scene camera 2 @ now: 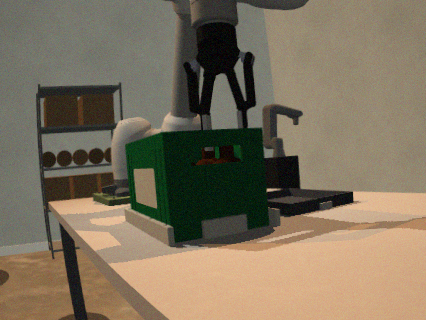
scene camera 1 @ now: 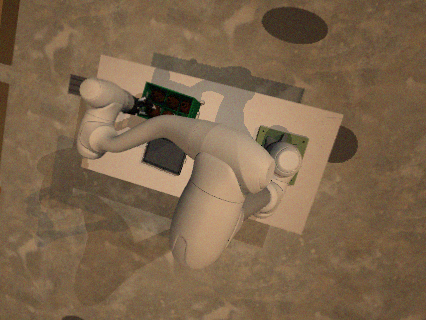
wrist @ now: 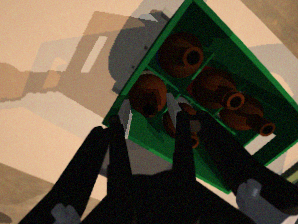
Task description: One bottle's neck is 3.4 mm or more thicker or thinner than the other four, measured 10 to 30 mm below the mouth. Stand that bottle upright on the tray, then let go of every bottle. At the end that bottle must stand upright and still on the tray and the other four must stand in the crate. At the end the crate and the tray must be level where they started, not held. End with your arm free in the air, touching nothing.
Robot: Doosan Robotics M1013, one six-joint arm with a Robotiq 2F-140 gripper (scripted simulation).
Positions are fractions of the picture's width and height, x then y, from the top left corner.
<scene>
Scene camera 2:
my gripper: 0.53, 0.47
dark tray: 0.69, 0.63
green crate: 0.38, 0.58
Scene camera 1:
dark tray: 0.38, 0.48
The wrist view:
my gripper: 0.50, 0.47
dark tray: 0.48, 0.72
green crate: 0.75, 0.22
brown bottle: 0.71, 0.40
</scene>
